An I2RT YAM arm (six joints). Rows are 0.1 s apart.
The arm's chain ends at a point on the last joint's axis. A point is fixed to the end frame.
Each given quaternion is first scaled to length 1.
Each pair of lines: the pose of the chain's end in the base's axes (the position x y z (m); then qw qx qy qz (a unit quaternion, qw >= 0)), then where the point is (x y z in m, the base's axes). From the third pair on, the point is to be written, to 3 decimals.
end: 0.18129 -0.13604 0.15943 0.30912 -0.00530 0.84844 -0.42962
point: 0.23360 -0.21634 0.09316
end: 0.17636 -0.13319 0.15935 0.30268 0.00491 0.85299 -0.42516
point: 0.22672 -0.21334 0.09140
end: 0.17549 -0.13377 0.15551 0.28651 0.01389 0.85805 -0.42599
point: 0.222 -0.215 0.086
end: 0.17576 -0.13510 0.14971 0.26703 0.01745 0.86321 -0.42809
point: 0.218 -0.217 0.078
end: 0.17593 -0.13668 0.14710 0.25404 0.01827 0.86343 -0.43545
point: 0.215 -0.220 0.076
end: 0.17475 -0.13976 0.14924 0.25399 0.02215 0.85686 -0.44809
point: 0.213 -0.225 0.080
